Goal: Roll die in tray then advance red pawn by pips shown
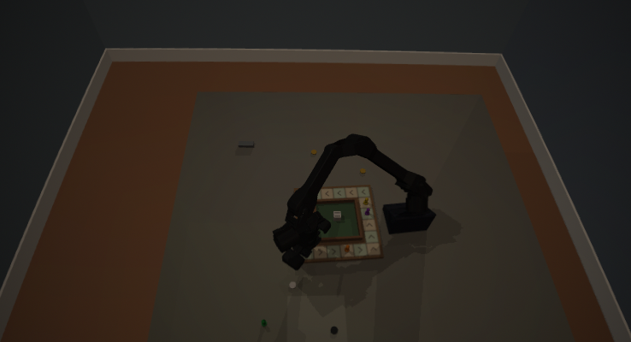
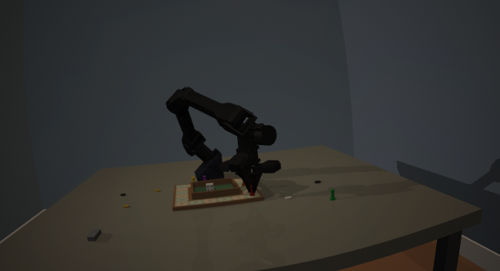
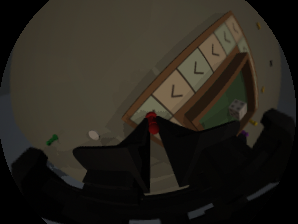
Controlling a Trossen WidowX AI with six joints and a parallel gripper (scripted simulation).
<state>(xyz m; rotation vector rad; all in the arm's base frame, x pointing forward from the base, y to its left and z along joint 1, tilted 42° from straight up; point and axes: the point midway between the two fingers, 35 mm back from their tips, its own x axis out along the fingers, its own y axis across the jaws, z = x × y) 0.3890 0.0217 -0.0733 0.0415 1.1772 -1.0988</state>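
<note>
Now: gripper tip 1 cm below the red pawn. From my gripper tip the other things lie so: green tray (12 cm behind, 10 cm to the right, 2 cm below); white disc (6 cm ahead, 10 cm to the left, 2 cm below); orange pawn (14 cm behind, 1 cm to the left, 1 cm above).
</note>
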